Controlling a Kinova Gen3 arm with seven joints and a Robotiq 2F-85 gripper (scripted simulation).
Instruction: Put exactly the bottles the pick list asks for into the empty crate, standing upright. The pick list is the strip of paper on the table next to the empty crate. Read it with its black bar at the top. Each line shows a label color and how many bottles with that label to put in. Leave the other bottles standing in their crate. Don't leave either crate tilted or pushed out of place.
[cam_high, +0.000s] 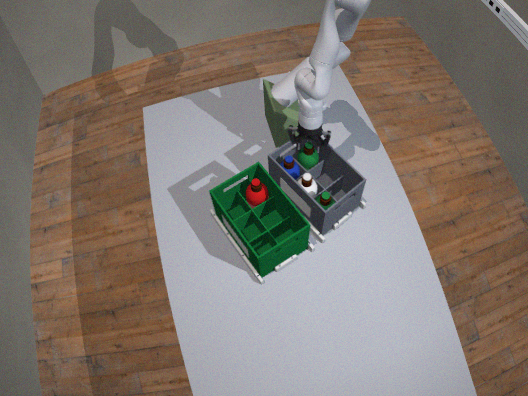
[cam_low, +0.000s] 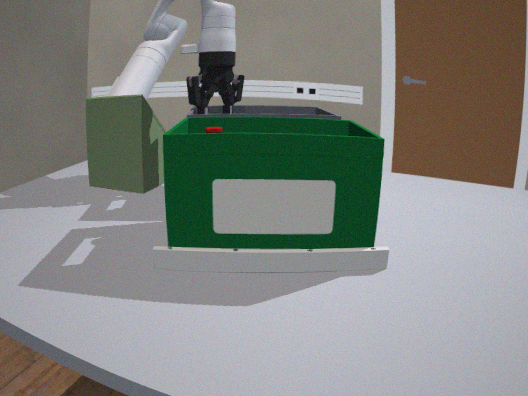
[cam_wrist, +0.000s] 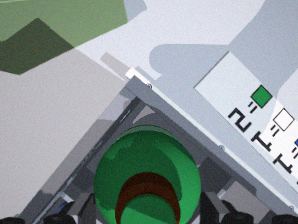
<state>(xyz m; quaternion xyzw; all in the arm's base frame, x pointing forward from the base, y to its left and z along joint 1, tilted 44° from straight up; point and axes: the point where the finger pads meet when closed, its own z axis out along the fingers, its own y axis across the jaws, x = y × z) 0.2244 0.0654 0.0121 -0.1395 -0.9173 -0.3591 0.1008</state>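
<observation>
The blue-label bottle lies 80 mm to the right of my hand, 70 mm below it and 40 mm ahead of it. Also, from my hand: pick list: 150 mm below, 130 mm to the left, 10 mm ahead; grey crate: 100 mm ahead, 70 mm below, 10 mm to the left; white-label bottle: 120 mm ahead, 70 mm below, 30 mm to the right.
</observation>
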